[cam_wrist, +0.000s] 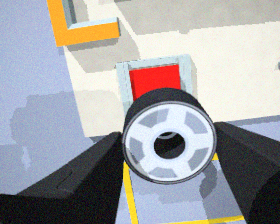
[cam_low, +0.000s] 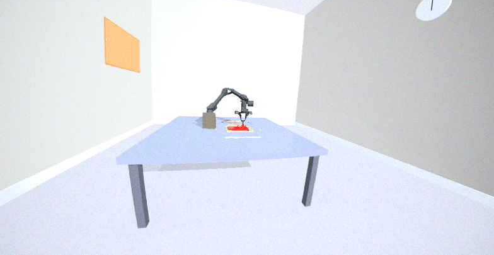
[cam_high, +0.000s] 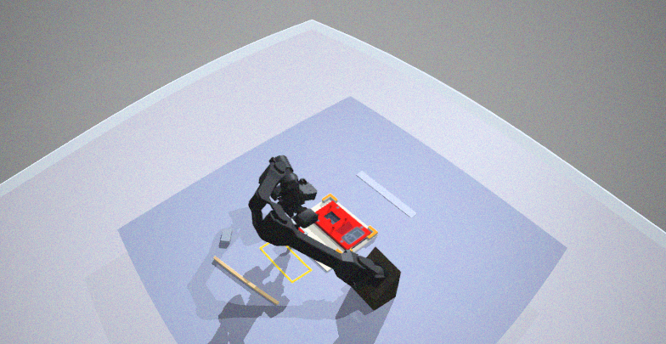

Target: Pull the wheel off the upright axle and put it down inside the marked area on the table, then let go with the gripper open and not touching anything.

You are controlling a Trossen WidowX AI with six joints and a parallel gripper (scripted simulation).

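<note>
Now: the dark upright axle 40 mm below my gripper tip. The rest, counted from my gripper tip: white strip (20 mm behind, 360 mm to the right, 70 mm below); wooden stick (80 mm behind, 260 mm to the left, 70 mm below); wheel (right at my gripper tip).
</note>
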